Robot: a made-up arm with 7 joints. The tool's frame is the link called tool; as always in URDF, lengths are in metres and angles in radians. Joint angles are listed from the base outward. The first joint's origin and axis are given. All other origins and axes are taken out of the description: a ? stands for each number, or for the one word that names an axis. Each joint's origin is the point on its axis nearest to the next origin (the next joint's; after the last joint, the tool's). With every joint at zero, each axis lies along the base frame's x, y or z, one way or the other. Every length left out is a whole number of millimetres.
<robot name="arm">
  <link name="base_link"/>
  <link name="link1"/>
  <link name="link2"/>
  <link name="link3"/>
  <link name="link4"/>
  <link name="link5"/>
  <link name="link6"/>
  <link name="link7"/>
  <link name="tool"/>
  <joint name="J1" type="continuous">
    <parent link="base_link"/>
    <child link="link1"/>
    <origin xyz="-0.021 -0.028 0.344"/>
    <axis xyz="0 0 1"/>
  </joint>
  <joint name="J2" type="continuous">
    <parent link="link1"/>
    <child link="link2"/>
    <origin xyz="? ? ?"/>
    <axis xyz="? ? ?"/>
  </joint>
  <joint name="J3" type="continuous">
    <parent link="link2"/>
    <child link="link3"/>
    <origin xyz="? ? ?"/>
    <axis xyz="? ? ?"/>
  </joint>
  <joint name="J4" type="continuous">
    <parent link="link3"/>
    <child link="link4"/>
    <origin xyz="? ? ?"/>
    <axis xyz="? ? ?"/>
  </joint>
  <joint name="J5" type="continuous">
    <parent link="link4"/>
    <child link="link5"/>
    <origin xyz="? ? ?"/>
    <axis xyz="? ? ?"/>
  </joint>
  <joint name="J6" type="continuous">
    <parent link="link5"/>
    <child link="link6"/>
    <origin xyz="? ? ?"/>
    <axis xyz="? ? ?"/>
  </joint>
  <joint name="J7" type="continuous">
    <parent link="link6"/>
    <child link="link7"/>
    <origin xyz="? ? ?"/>
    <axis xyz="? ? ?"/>
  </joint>
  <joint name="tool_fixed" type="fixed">
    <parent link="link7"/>
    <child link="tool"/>
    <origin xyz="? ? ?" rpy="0 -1.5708 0"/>
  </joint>
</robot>
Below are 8 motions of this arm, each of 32 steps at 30 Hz.
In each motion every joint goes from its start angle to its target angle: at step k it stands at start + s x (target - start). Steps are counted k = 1, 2, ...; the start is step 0. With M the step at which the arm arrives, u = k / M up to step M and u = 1 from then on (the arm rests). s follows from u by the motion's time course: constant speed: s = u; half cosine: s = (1 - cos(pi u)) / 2; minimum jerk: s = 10 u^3 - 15 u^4 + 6 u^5.
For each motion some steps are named. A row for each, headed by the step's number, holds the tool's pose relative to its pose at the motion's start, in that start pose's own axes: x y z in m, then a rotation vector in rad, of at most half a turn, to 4 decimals.
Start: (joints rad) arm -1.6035 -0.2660 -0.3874 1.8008 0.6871 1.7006 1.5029
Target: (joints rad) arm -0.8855 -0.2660 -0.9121 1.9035 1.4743 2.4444 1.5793
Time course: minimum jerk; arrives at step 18
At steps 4, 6, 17, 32:
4: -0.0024 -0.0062 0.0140 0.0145 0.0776 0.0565
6: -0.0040 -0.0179 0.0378 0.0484 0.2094 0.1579
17: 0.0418 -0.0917 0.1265 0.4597 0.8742 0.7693
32: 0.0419 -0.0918 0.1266 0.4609 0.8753 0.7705

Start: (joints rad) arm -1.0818 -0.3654 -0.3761 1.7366 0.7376 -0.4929 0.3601
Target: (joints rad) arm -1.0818 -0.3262 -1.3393 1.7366 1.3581 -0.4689 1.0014
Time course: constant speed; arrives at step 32
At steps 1, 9, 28, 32:
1: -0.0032 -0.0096 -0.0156 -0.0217 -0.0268 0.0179
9: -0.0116 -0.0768 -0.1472 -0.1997 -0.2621 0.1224
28: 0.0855 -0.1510 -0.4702 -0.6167 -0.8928 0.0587
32: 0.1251 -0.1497 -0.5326 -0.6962 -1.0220 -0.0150

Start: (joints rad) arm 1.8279 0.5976 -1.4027 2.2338 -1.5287 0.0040 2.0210
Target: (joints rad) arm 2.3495 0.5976 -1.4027 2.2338 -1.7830 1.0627 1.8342
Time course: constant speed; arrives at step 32
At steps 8, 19, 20, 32:
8: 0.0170 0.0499 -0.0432 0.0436 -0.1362 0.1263
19: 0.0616 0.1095 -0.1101 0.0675 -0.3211 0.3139
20: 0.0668 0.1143 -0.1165 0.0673 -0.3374 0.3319
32: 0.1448 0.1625 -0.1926 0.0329 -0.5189 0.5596

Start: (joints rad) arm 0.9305 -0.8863 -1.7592 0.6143 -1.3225 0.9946 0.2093
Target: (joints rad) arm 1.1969 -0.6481 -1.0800 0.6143 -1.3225 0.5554 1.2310
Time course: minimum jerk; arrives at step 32
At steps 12, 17, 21, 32:
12: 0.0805 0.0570 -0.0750 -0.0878 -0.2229 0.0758
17: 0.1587 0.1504 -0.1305 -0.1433 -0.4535 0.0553
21: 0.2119 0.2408 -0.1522 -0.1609 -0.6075 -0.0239
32: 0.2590 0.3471 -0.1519 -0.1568 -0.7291 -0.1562

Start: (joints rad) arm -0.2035 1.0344 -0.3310 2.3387 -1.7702 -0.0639 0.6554
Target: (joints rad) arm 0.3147 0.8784 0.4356 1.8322 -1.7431 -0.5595 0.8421
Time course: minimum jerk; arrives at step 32
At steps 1, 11, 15, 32:
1: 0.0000 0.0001 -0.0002 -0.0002 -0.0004 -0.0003
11: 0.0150 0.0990 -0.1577 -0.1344 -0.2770 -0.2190
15: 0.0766 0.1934 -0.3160 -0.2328 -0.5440 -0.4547
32: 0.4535 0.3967 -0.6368 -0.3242 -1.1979 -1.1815

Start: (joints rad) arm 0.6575 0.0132 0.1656 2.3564 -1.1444 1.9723 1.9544
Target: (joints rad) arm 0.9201 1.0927 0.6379 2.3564 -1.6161 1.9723 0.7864
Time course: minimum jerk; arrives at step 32
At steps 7, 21, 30, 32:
7: -0.0080 -0.0043 0.0637 0.1671 -0.0209 -0.0023
21: -0.0868 -0.2763 0.5839 1.7498 -0.1844 -0.0177
30: -0.1153 -0.4311 0.6914 2.2429 -0.2346 -0.0161
32: -0.1156 -0.4328 0.6923 2.2478 -0.2351 -0.0160

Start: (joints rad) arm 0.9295 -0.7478 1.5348 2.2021 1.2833 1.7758 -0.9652
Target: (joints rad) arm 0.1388 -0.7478 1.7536 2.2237 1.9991 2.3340 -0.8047
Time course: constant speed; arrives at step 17
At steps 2, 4, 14, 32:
2: 0.0010 -0.0257 0.0284 -0.0703 -0.0312 -0.0808
4: 0.0049 -0.0493 0.0576 -0.1342 -0.0680 -0.1589
14: 0.0660 -0.1336 0.2149 -0.3356 -0.3199 -0.4935
32: 0.0964 -0.1470 0.2666 -0.3524 -0.4090 -0.5684

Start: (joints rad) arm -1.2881 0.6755 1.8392 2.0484 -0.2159 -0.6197 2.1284
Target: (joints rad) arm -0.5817 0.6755 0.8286 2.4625 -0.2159 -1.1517 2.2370
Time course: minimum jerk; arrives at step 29
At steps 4, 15, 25, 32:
4: 0.0006 0.0010 -0.0062 0.0052 -0.0006 -0.0108
15: 0.0245 0.0007 -0.0992 0.1730 0.0844 -0.2123
25: 0.0437 -0.0381 -0.0895 0.3225 0.3285 -0.2972
32: 0.0446 -0.0409 -0.0871 0.3282 0.3439 -0.2994

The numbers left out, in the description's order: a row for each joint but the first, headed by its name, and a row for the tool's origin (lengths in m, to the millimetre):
J2: xyz 0.007 0.007 0, axis 0 1 0
J3: xyz 0.03 0 0.254, axis 0 0 1
J4: xyz 0.042 -0.034 0, axis 0 -1 0
J5: xyz 0.133 0 -0.53, axis 0 0 -1
J6: xyz -0.029 -0.017 0, axis 0 1 0
J7: xyz 0.064 0 -0.12, axis 0 0 -1
tool: xyz -0.02 -0.023 0

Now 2 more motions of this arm.
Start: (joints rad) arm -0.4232 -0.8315 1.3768 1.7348 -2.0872 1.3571 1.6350
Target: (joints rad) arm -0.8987 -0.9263 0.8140 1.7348 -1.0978 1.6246 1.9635
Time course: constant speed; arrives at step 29
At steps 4, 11, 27, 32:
4: -0.0399 -0.0223 0.0671 0.0254 0.0976 0.1310
11: -0.0992 -0.0844 0.1679 0.0507 0.2282 0.3927
27: -0.1788 -0.2842 0.3001 0.0022 0.3209 1.0732
32: -0.1835 -0.3102 0.3069 -0.0156 0.3128 1.1598

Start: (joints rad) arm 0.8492 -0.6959 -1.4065 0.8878 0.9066 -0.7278 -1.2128
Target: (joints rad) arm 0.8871 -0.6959 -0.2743 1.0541 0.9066 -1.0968 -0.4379
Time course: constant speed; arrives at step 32
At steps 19, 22, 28, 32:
19: 0.2549 0.2688 -0.1822 -0.4808 -0.3799 -0.4687
22: 0.3133 0.2964 -0.1993 -0.5676 -0.4135 -0.5626
28: 0.4393 0.3346 -0.2227 -0.7457 -0.4537 -0.7637
32: 0.5276 0.3465 -0.2302 -0.8664 -0.4587 -0.9060

